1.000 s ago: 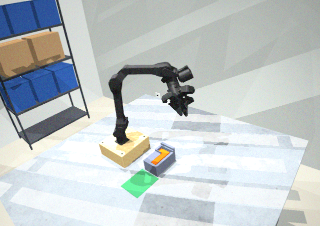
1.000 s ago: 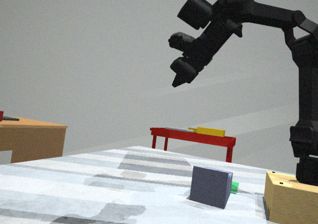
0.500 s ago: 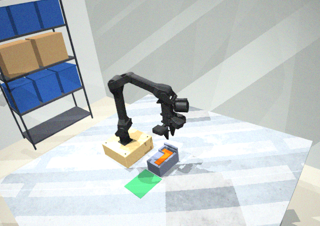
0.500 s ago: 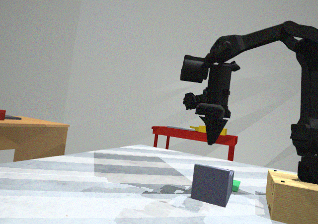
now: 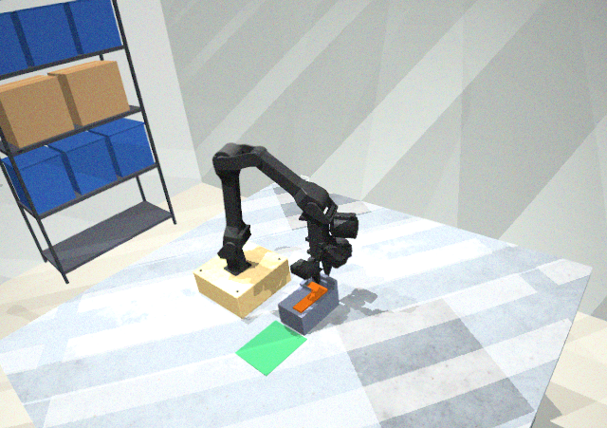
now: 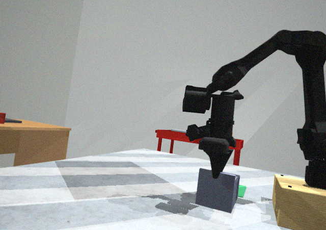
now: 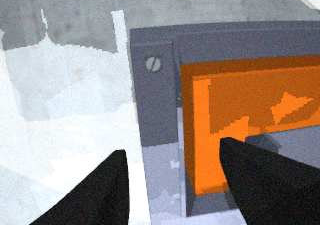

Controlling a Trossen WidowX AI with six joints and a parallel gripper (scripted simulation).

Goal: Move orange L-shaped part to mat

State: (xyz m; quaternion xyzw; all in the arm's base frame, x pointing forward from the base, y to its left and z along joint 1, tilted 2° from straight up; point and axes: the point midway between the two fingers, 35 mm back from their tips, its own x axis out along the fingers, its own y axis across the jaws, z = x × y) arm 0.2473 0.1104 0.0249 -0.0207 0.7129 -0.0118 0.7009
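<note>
The orange L-shaped part is 50 mm to the right of my gripper tip and 30 mm below it. The rest, counted from my gripper tip: green mat: 220 mm to the right, 90 mm below; grey tray: 90 mm below, 60 mm to the right.
</note>
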